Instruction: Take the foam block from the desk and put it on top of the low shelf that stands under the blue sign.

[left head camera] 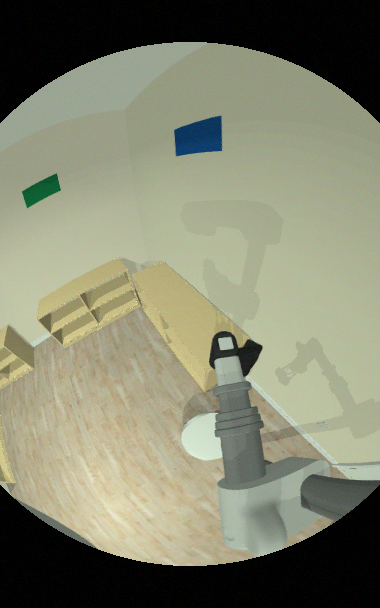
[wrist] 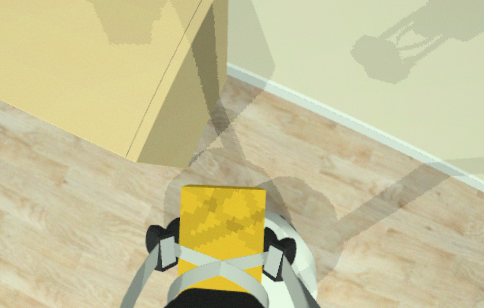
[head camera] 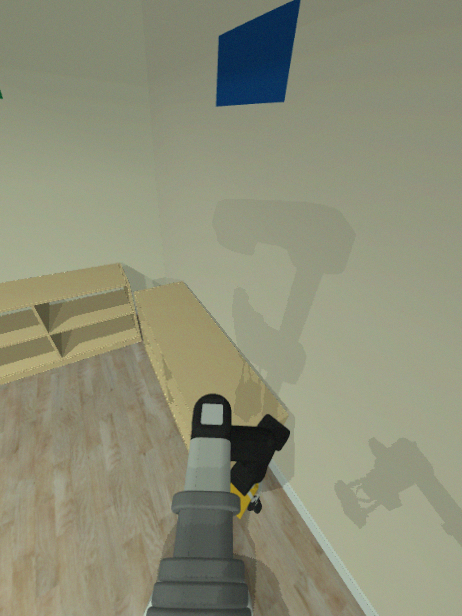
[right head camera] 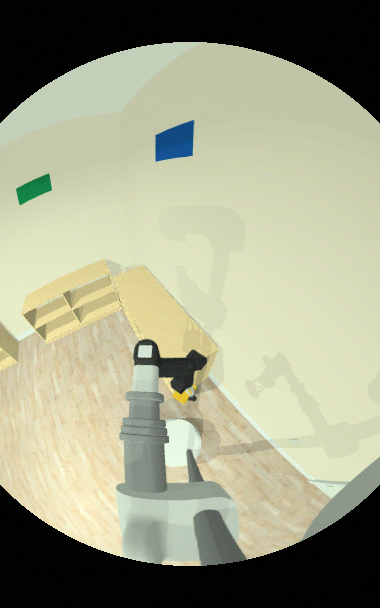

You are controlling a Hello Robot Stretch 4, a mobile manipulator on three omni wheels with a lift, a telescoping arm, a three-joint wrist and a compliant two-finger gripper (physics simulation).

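Frame: origin at the robot's base, x right, y ahead, z up, level; metres.
Seen in the pictures: gripper, fingertip midpoint: (wrist: 221, 239) (head camera: 240, 493) (right head camera: 183, 392); robot's base, origin of the base link: (left head camera: 206, 434) (right head camera: 175, 441).
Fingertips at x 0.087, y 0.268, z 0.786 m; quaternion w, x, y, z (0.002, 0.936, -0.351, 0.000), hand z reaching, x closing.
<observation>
Offsets run from my fingertips to a thing's middle. "spot": to the spot under its first point. Level surfaces: height alone.
The yellow foam block {dx +0.001, dy +0.001, dz +0.022 m} (head camera: 241, 504) (right head camera: 181, 396) (wrist: 222, 215) is between the fingers of my gripper (wrist: 221, 239), which is shut on it from both sides. In the wrist view the block shows over the floor, a little short of the near end of the low wooden shelf {dz -0.203 m} (head camera: 195, 340) (left head camera: 175, 305) (right head camera: 155, 310) (wrist: 65, 65). The shelf stands along the right wall, and the arm hides part of its near end in the head view. The blue sign {dx -0.049, dy +0.868, dz +0.937 m} (head camera: 255, 60) (left head camera: 199, 136) (right head camera: 175, 142) is on the wall above it. The block is hidden behind the arm in the left head view.
Another low shelf (head camera: 65, 287) (left head camera: 82, 290) (right head camera: 70, 285) stands at the far left corner, with a green sign (left head camera: 42, 190) (right head camera: 34, 189) above it. The right wall's white skirting {spot: dx +0.478, dy -0.010, dz -0.771 m} (head camera: 320, 540) runs close by. My round white base (left head camera: 200, 437) (right head camera: 182, 442) (wrist: 292, 285) shows below the arm.
</observation>
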